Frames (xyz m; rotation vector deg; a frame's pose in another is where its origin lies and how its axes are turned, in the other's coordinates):
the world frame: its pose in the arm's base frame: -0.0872 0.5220 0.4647 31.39 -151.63 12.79
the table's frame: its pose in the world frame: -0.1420 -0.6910 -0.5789 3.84 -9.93 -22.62
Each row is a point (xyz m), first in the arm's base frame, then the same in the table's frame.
Working: the arm's base frame: its pose in the table's frame: 0.1260 0.3198 1.0535 -65.29 150.67 -8.54

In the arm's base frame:
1: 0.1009 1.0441 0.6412
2: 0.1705 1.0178 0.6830
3: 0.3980 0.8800 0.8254
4: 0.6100 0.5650 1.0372
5: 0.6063 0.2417 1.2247
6: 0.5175 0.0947 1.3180
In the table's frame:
1: -0.4876 0.9700 0.2096
2: -0.5027 0.9019 0.1605
3: -0.5142 0.6437 0.0050
4: -0.3715 0.2762 -0.1785
5: -0.0889 0.0599 -0.2927
6: 0.0988 0.0250 -0.3344

